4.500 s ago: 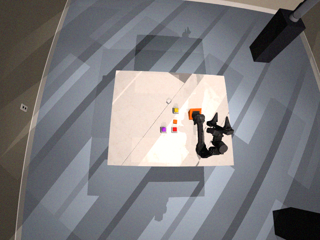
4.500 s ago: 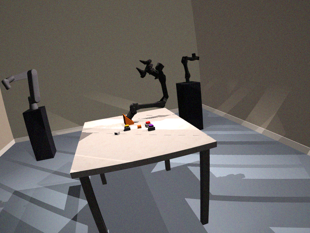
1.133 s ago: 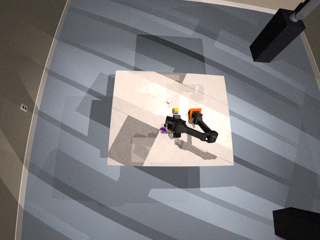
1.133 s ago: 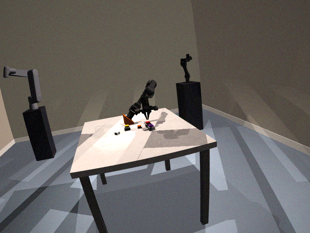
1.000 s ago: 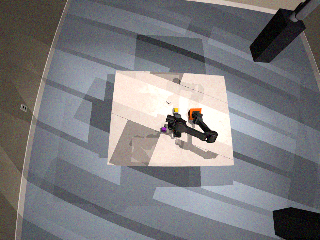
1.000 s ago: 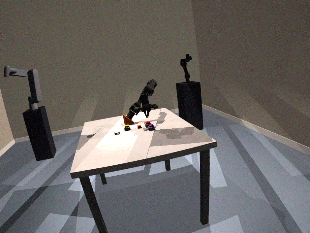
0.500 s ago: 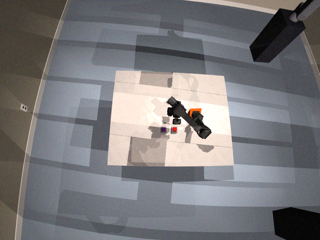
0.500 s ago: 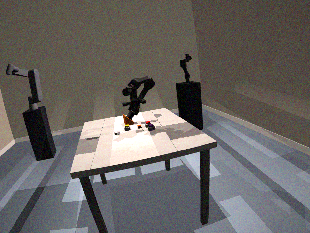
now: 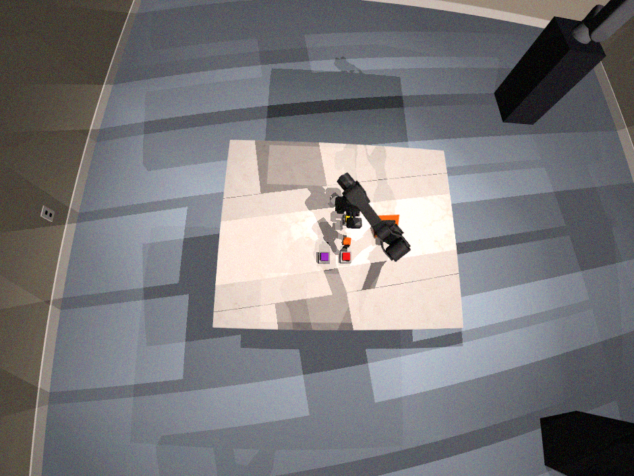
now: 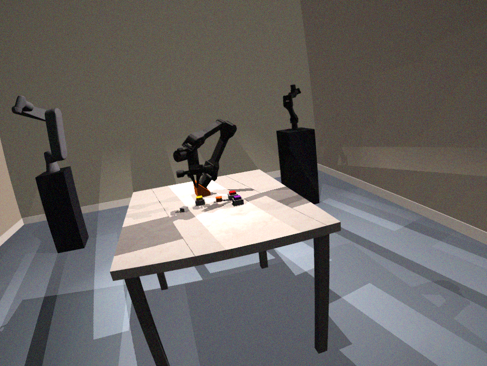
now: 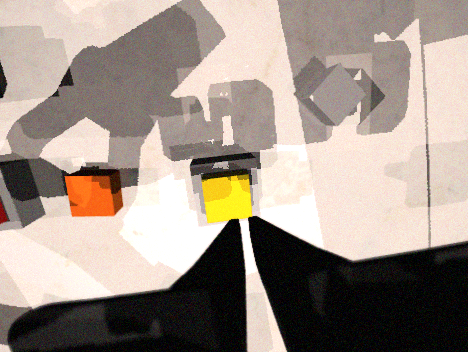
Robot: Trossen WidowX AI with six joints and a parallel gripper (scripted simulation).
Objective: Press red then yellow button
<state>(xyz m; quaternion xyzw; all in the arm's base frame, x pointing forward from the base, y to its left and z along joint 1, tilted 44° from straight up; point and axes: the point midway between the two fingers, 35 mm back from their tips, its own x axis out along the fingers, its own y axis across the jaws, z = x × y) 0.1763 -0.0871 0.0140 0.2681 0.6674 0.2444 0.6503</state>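
My gripper tip is now 1 cm past the yellow button and 6 cm above it. The rest, counted from my gripper tip: orange block: 1 cm ahead, 11 cm to the left, 8 cm below; red button: 2 cm ahead, 18 cm to the left, 6 cm below; small white block: 5 cm ahead, 9 cm to the right, 8 cm below.
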